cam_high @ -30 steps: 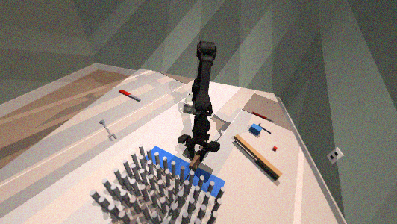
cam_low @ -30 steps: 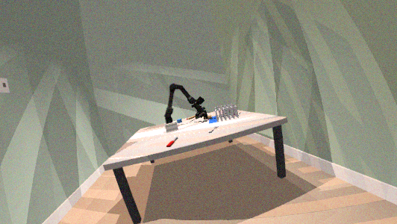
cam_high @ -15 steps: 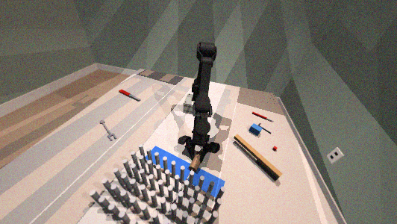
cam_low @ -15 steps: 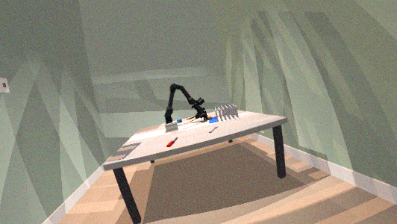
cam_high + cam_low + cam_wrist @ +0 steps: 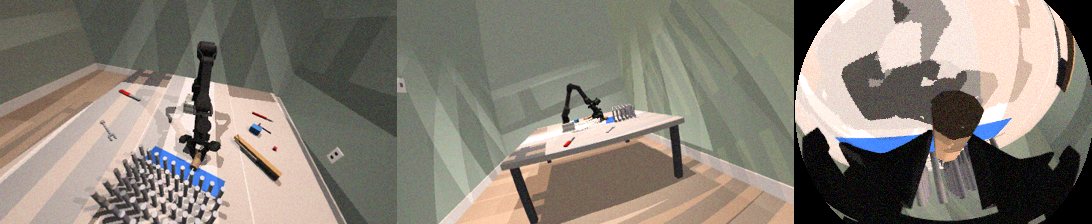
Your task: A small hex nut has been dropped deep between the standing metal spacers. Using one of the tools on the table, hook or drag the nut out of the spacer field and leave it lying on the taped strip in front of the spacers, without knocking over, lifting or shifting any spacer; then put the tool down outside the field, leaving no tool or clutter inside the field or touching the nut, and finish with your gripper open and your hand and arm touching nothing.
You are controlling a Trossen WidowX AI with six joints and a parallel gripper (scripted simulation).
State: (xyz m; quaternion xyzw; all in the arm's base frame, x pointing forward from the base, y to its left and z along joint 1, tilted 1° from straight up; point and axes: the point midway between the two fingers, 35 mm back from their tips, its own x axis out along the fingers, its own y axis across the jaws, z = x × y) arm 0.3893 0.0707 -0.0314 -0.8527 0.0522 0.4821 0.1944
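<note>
Right now my gripper tip is 6 cm to the left of the blue taped strip, 5 cm short of it and 2 cm above it. Also, from my gripper tip: small red cube 41 cm to the left, 17 cm behind, 1 cm below; blue block 32 cm to the left, 28 cm behind; hook tool 10 cm ahead, 3 cm to the right.
</note>
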